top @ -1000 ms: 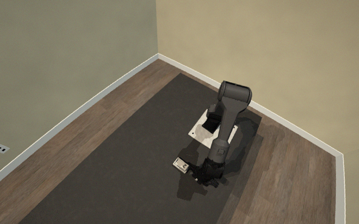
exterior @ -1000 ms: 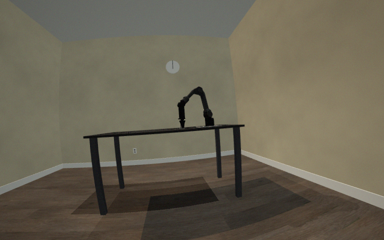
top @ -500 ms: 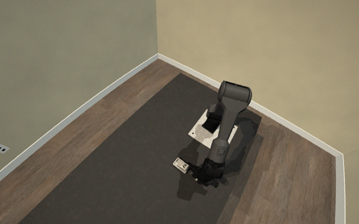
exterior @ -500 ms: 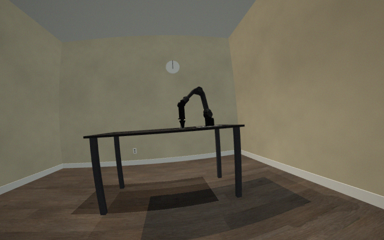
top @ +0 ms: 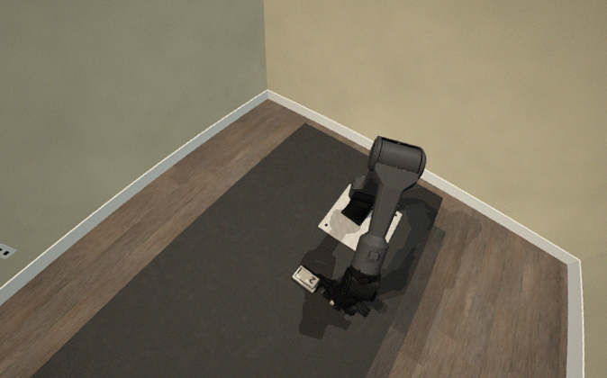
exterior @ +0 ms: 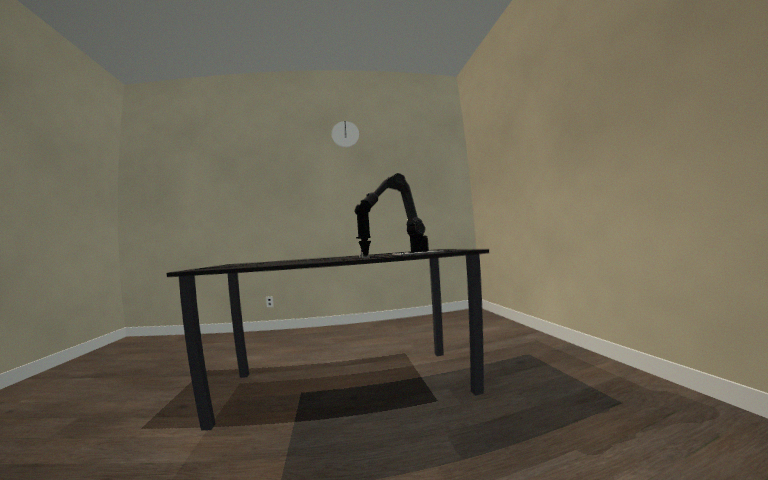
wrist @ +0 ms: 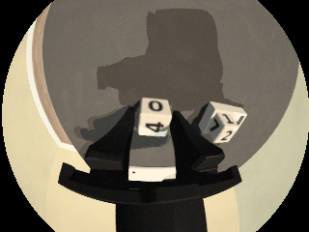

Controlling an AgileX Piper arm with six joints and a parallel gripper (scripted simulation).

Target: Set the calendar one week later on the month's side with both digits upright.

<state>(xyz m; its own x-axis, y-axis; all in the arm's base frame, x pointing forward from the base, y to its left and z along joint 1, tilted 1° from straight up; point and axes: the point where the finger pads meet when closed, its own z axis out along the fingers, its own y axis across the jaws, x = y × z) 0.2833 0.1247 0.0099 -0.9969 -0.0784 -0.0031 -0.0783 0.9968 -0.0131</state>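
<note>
The white tray lies 1 cm ahead of my hand, 11 cm to the right of it and 1 cm below it.
</note>
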